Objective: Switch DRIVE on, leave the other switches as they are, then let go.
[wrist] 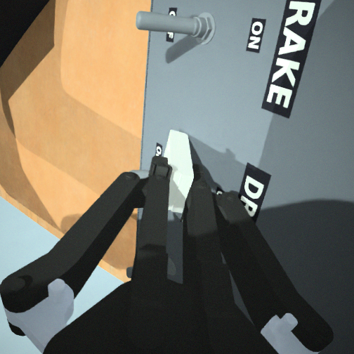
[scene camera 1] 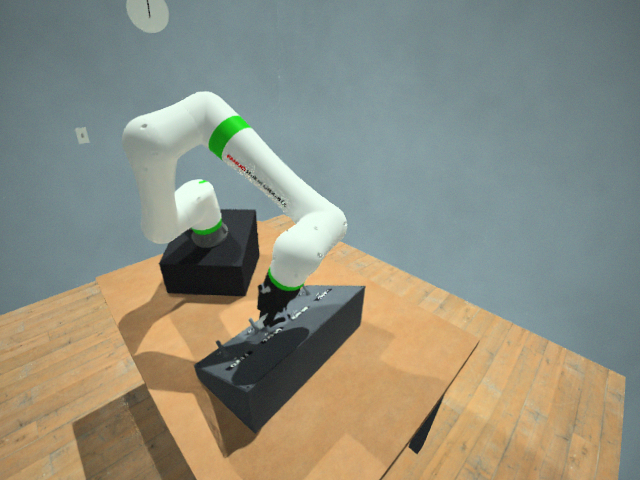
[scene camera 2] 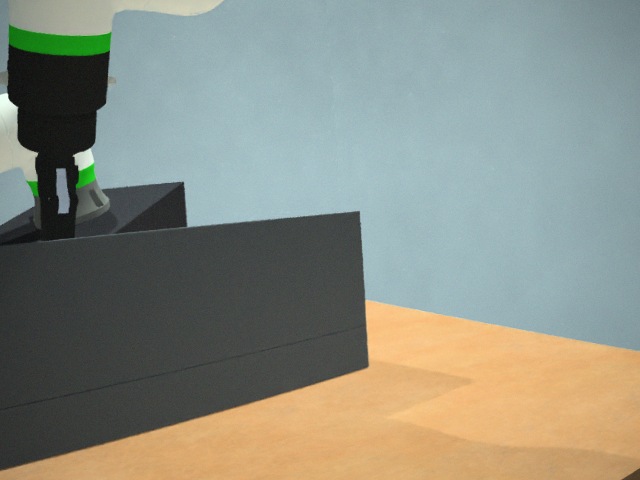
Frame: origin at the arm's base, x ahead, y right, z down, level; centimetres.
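Where they show: gripper, fingertip midpoint: (scene camera 1: pixel 261 326); arm's base at its link origin: (scene camera 1: pixel 210 234).
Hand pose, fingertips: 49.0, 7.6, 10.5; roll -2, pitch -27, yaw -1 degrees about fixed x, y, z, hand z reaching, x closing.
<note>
Each offset is from my fingertips to the top centre of the thing, as dx, dy, dz. "pt": to the spot under its first point. Level surfaces: height alone.
The grey switch panel (scene camera 1: pixel 306 351) (scene camera 2: pixel 206 310) (wrist: pixel 200 95) carries a row of levers. The DRIVE lever @[-0.2, +2.3, -3.9] (scene camera 1: pixel 252 323) (wrist: pixel 140 173) shows beside the fingers; its tip sticks out on the OFF side, and its base is hidden in the wrist view. The DRIVE label (wrist: pixel 254 187) is partly covered by the gripper. The BRAKE lever (wrist: pixel 170 22) leans to OFF. My gripper (scene camera 1: pixel 264 322) (wrist: pixel 174 146) is shut with nothing between its fingers. Its tips are low over the panel at the DRIVE lever; whether they touch it I cannot tell.
Another lever @[+1.7, +14.2, -3.9] (scene camera 1: pixel 220 347) stands at the panel's near end and one @[pt -3.1, -20.9, -1.6] (scene camera 1: pixel 305 290) at its far end. The arm's black base block (scene camera 1: pixel 204 279) (scene camera 2: pixel 149 206) stands behind the panel. A brown mat @[dz +9.2] (scene camera 1: pixel 408 361) lies under both.
</note>
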